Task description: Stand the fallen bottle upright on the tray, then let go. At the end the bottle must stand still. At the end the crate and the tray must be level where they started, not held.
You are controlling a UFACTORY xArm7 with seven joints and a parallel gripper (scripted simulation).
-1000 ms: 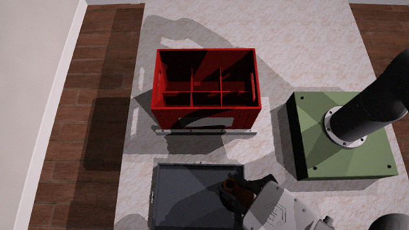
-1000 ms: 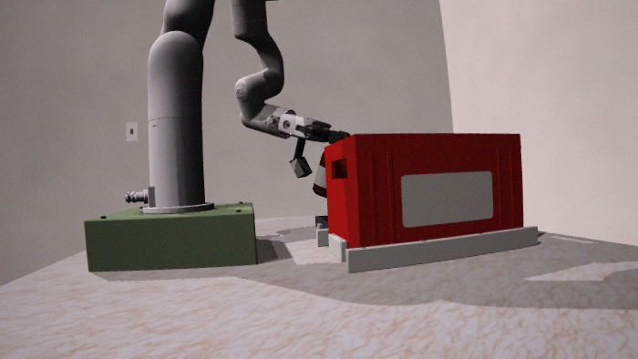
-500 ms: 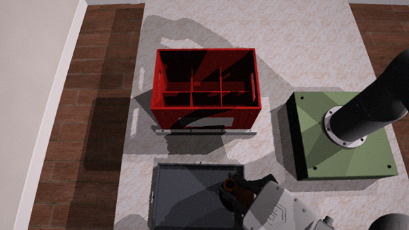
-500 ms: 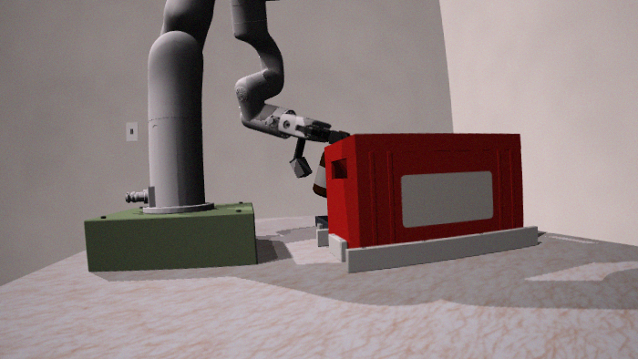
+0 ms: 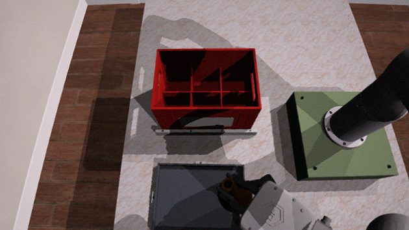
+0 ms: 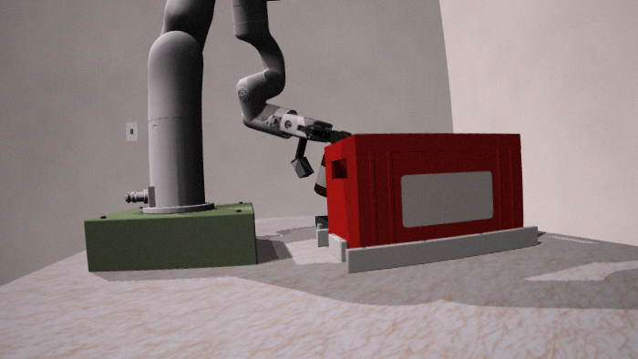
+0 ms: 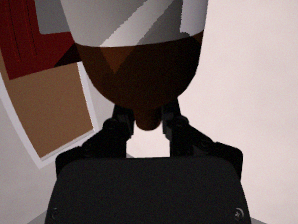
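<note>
My gripper is now 10 mm past the brown bottle, 10 mm to the right of it and 50 mm above it. The rest, counted from my hand: red crate: 10 mm behind, 280 mm to the right, 130 mm below; dark grey tray: 70 mm ahead, 200 mm below.
</note>
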